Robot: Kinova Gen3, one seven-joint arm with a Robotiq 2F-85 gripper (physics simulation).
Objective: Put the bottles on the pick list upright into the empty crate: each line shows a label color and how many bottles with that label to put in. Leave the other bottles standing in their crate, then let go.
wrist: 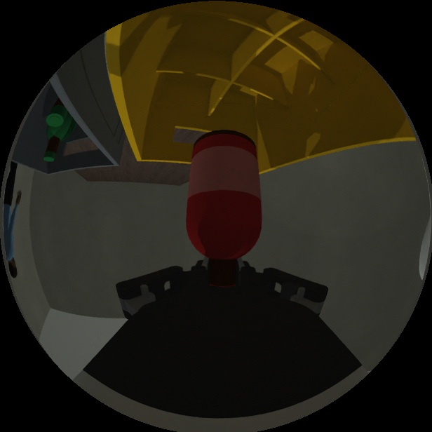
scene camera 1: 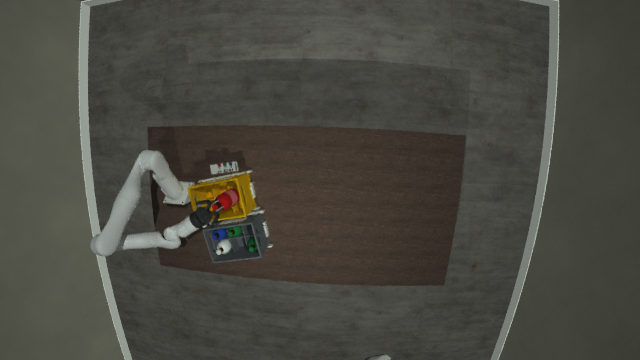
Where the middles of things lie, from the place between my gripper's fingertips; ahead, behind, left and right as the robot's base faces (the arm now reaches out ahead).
Labels:
The red bottle point(wrist: 223, 220) is 1 cm behind my hand and 6 cm below it.

